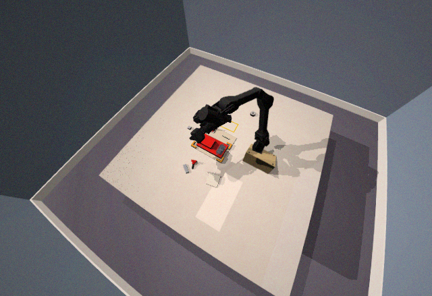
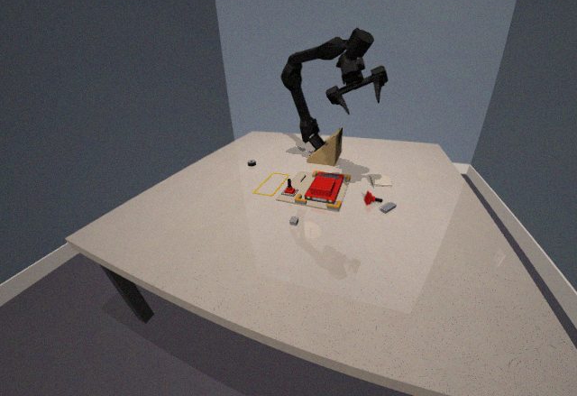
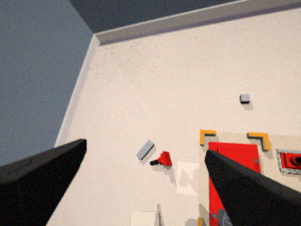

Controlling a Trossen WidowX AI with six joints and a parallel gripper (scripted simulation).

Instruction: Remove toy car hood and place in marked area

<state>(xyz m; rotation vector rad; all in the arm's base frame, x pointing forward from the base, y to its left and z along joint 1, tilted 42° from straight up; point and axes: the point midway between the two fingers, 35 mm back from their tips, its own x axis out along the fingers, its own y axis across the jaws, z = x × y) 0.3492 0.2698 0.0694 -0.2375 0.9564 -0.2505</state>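
My gripper tip is now 10 mm past the red hood, 110 mm to the left of it and 280 mm above it. The rest, counted from my gripper tip: white plate: 150 mm behind, 110 mm to the left, 310 mm below.
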